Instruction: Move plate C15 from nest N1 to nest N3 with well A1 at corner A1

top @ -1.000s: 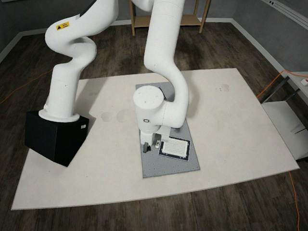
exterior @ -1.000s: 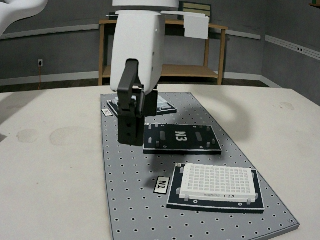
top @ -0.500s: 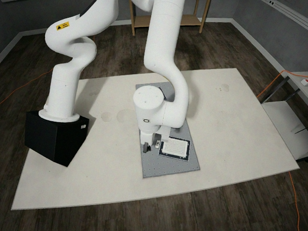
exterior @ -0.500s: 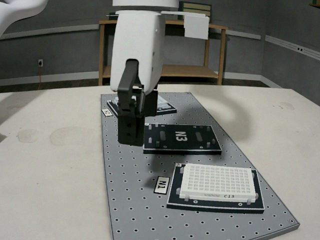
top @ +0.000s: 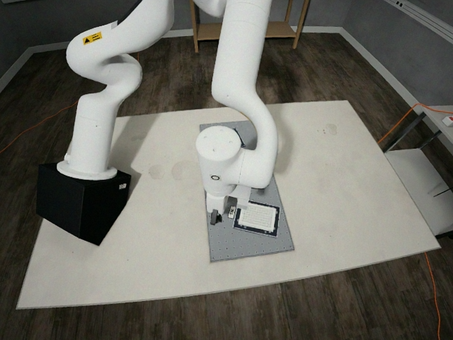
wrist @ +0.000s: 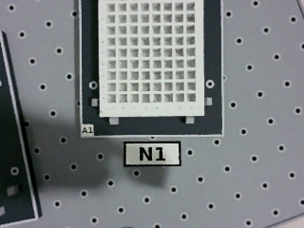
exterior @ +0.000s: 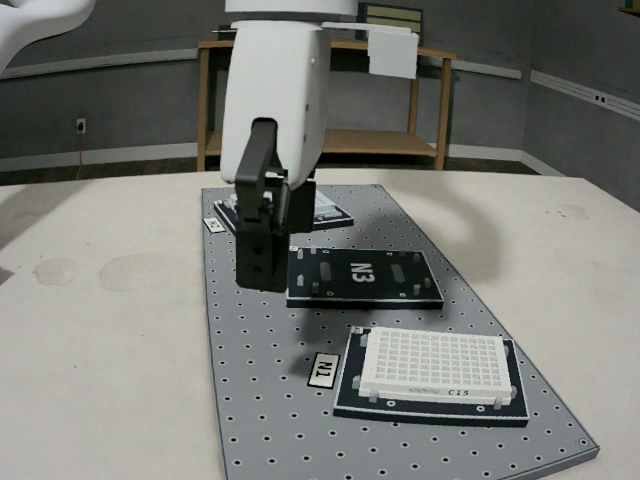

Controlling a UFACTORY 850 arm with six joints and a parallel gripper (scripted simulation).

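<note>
Right now the white well plate C15 is 14 cm ahead of my hand and 11 cm below it. The rest, counted from my hand: clear plate C51: 2 cm ahead, 37 cm to the left, 11 cm below; nest N3: 10 cm ahead, 19 cm to the left, 13 cm below; nest N1: 14 cm ahead, 13 cm below.
</note>
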